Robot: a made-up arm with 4 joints.
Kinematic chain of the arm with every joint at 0, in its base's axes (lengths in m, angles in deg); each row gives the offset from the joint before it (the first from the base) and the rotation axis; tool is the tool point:
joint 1: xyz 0 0 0.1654 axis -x
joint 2: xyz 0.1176 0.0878 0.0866 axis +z
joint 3: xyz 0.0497 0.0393 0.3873 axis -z
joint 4: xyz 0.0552 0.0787 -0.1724 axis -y
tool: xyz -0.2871 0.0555 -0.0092
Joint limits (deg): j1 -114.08..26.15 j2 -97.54..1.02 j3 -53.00..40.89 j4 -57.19..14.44
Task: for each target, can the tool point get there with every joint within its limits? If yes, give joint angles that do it. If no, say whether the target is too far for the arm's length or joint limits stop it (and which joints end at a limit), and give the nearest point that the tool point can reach.
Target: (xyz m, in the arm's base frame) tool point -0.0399 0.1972 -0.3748
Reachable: no: joint limits stop it (at a limit: joint 1, joint 2, joint 4) | nearest point 0.0159 0.4004 0.2150 | short by 0.626 m
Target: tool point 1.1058 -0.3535 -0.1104
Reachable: no: too far | nearest point 0.4086 -0.3601 0.0957 | short by 0.727 m
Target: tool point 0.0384 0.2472 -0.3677
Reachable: no: joint limits stop it (at a limit: joint 1, joint 2, joint 4) | nearest point 0.0728 0.4282 0.2014 | short by 0.598 m
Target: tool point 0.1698 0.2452 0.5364
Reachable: yes | joints -17.04 -49.24 8.51 1.89
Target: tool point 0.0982 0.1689 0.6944
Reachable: yes | joints -11.43 -51.72 -23.06 -41.55
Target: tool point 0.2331 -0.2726 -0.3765
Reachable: no: joint limits stop it (at a limit: joint 1, joint 2, joint 3, joint 4) | nearest point 0.3200 -0.4929 -0.0497 | short by 0.404 m
